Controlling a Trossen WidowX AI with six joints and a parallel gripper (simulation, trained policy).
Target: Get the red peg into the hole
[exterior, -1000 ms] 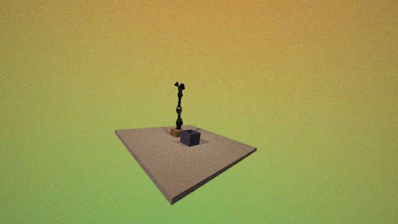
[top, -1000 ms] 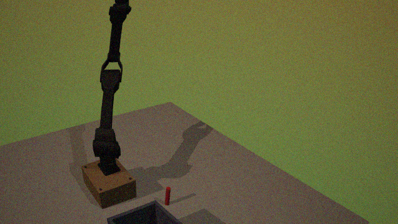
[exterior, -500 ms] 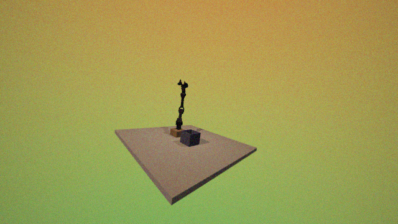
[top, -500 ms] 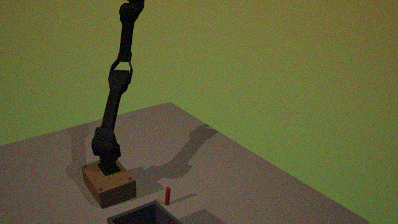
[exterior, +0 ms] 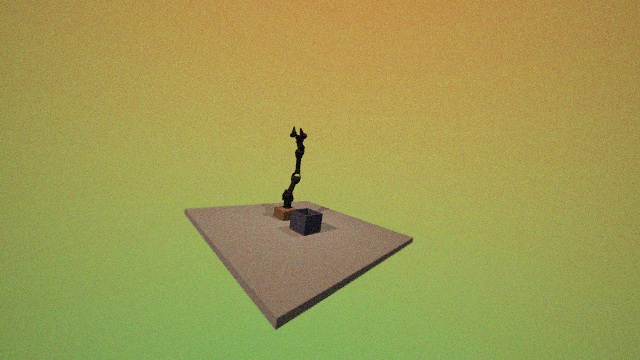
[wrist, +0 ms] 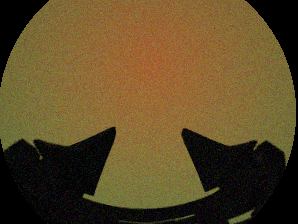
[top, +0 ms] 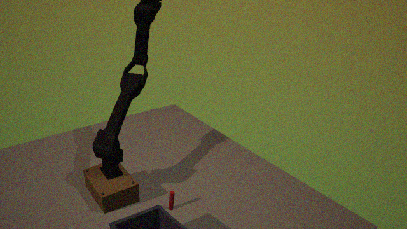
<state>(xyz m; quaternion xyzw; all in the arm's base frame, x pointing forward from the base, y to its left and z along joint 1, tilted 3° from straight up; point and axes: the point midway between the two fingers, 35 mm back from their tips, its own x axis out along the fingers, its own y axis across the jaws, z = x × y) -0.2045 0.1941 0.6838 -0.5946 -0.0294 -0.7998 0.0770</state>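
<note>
My gripper tip is 370 mm short of the red peg, 40 mm to the left of it and 770 mm above it. Also, from my gripper tip: grey plate (520 mm ahead, 220 mm to the right, 760 mm below).
</note>
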